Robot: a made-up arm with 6 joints. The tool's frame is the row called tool.
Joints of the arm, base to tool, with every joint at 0 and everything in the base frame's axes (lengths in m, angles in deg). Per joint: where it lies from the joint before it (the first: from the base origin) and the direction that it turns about. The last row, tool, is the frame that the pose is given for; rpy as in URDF.
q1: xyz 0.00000 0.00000 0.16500 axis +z
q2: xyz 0.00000 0.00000 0.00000 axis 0.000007 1 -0.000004
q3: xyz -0.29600 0.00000 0.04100 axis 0.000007 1 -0.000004
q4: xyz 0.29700 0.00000 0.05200 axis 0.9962 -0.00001 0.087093
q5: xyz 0.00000 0.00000 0.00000 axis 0.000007 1 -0.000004
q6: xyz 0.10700 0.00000 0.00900 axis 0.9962 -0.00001 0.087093
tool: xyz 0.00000 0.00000 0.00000 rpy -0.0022 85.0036 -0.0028
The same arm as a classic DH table. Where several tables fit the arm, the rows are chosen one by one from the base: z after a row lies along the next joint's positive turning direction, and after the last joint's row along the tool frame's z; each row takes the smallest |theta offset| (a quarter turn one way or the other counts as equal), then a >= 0, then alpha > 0; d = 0 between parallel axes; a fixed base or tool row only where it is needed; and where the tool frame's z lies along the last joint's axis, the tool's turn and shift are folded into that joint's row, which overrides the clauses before.
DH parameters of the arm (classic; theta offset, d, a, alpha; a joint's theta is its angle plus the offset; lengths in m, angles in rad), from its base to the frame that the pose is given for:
q1: 0 0.165 0 -1.5708
q2: 0.1376 0 -0.2988 0
q3: 1.3459 0 -0.0259 1.5708
q4: 0 0.3004 0 -1.5708
q5: 0 0 0.0004 1.5708
q6: 0 0.1074 0 0

